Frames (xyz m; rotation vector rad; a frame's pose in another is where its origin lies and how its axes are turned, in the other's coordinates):
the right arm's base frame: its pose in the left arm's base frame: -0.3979 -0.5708 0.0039 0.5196 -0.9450 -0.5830
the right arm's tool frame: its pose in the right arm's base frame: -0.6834 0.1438 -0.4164 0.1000 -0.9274 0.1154
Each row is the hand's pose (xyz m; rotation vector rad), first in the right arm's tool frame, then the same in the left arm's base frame.
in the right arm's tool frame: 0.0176 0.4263 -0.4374 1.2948 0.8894 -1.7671
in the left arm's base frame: 0.1260 0.2452 -0.1398 2.6421 -0.5005 -0.1124
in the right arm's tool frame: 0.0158 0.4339 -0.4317 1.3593 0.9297 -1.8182
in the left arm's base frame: 0.1226 0.2542 -0.1384 2.6979 -0.4116 -0.0543
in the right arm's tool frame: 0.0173 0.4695 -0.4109 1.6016 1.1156 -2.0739
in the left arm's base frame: 0.1079 0.2893 -0.1226 2.9042 0.0351 0.1575
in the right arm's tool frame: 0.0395 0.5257 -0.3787 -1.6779 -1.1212 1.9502
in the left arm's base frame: 0.0772 0.3350 -0.0819 -2.9087 -0.7621 -0.5793
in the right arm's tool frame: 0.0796 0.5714 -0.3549 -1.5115 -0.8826 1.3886
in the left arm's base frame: 0.0455 0.3609 -0.0310 -2.3112 -1.1930 -0.9733
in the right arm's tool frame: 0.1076 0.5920 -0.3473 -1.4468 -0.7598 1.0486
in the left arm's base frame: 0.0300 0.3667 0.0006 -1.9410 -1.3404 -1.2110
